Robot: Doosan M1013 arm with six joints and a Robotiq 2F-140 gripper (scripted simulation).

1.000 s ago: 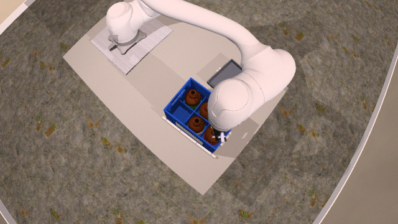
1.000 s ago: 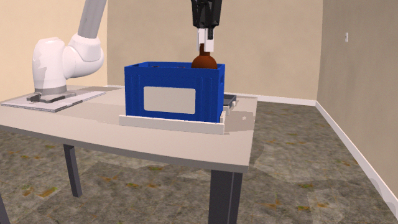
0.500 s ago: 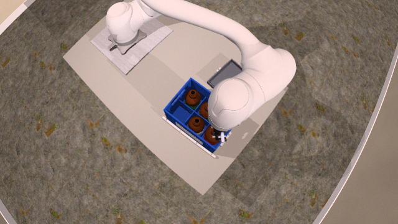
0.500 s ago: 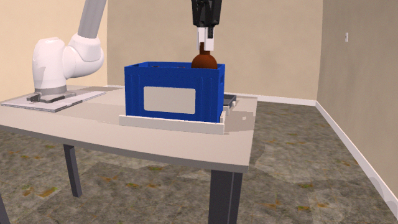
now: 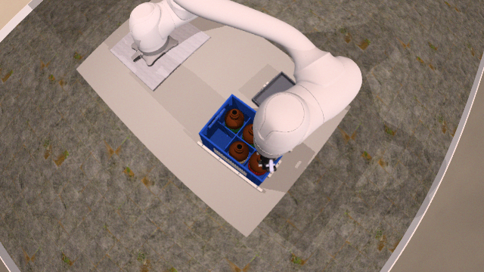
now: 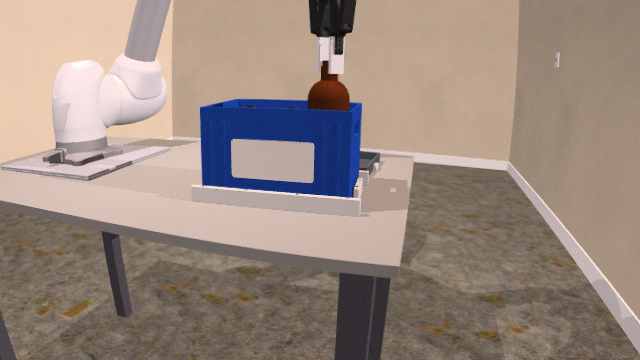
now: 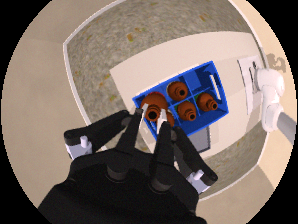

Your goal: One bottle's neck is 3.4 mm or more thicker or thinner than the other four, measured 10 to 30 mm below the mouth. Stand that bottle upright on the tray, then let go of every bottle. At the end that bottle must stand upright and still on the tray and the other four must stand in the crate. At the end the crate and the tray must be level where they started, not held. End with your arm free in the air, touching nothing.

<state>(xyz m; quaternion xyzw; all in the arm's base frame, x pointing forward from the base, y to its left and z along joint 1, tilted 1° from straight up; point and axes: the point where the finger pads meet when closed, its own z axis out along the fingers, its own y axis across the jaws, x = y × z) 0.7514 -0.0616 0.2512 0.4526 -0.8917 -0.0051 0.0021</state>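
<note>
The bottle lies 90 mm below my hand. Round my hand: crate (180 mm below, 90 mm behind, 30 mm to the left); then dark grey tray (290 mm to the left, 260 mm below, 100 mm behind).
</note>
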